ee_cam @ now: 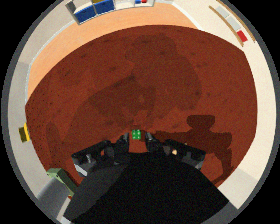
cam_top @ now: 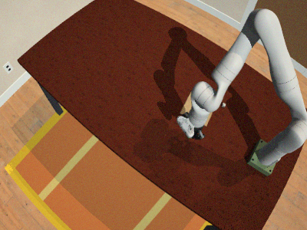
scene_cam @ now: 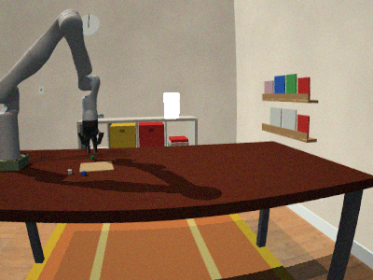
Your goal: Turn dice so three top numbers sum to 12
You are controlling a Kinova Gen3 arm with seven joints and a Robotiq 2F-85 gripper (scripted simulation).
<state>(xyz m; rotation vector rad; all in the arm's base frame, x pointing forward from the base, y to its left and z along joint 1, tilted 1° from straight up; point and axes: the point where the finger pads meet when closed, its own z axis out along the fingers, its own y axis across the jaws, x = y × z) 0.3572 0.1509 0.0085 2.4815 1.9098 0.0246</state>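
Right now the green die is 40 mm below my hand. The rest, counted from my hand: white die: 30 mm behind, 240 mm to the right, 40 mm below; tan mat: 50 mm ahead, 140 mm to the right, 40 mm below; blue die: 30 mm ahead, 260 mm to the right, 40 mm below.
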